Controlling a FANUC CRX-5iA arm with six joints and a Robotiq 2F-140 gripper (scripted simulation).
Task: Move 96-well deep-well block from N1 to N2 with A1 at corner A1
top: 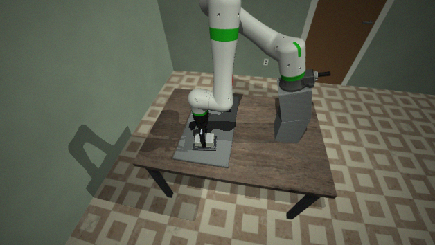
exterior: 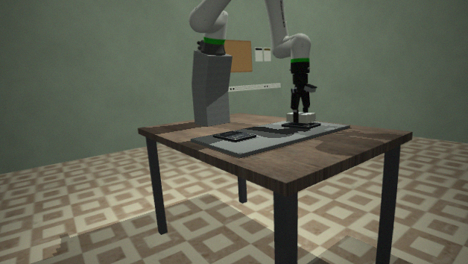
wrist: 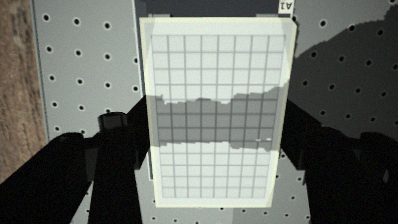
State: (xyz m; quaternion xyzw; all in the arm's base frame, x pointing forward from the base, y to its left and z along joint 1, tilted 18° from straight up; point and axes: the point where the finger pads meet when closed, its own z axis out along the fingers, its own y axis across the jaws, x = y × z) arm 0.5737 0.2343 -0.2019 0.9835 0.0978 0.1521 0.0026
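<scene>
My hand is 50 mm above the plate nest. Also, from my hand: white 96-well deep-well block 10 mm below.
</scene>
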